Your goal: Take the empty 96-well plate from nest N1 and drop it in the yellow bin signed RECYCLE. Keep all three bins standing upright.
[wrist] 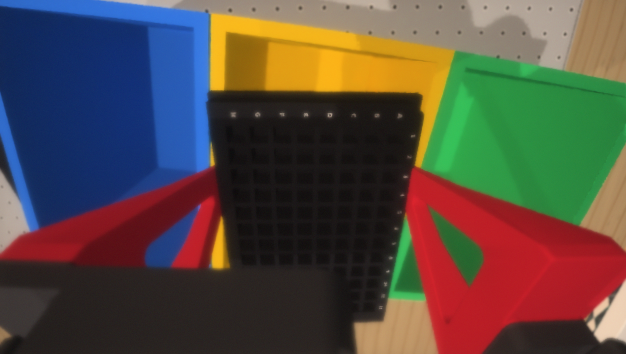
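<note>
The black 96-well plate [320, 200] is held between the two red fingers, its lettered end up in the view and its wells facing the camera. My gripper [313, 177] is shut on the plate by its long sides. The plate covers much of the yellow bin [330, 70], whose far part shows above it. The blue bin [90, 110] is on the left and the green bin [530, 145] on the right, side by side with the yellow one. All three bins look upright. The RECYCLE sign and nest N1 do not show.
A light perforated board [505, 22] lies beyond the bins. Wooden table surface [605, 45] shows at the right and below the green bin. A dark part of the gripper body [185, 310] hides the lower left. A checkered patch [600, 312] shows at the lower right edge.
</note>
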